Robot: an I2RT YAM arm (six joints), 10 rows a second.
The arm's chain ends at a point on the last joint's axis. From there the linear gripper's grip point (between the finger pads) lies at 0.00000 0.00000 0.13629 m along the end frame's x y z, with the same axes.
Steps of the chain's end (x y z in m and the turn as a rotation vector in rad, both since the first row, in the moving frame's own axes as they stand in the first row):
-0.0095, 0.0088, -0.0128, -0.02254, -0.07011, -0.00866
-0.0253, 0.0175, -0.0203, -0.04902, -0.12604, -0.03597
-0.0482, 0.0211, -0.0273, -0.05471, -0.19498, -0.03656
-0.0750, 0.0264, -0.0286, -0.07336, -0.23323, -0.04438
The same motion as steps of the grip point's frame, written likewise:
-0.0190, 0.0119, -0.0132, -0.02254, -0.07011, -0.00866
-0.0423, 0.0245, -0.0215, -0.04902, -0.12604, -0.03597
-0.0745, 0.0290, -0.0301, -0.05471, -0.19498, -0.03656
-0.1062, 0.0370, -0.0327, -0.07336, -0.23323, -0.04438

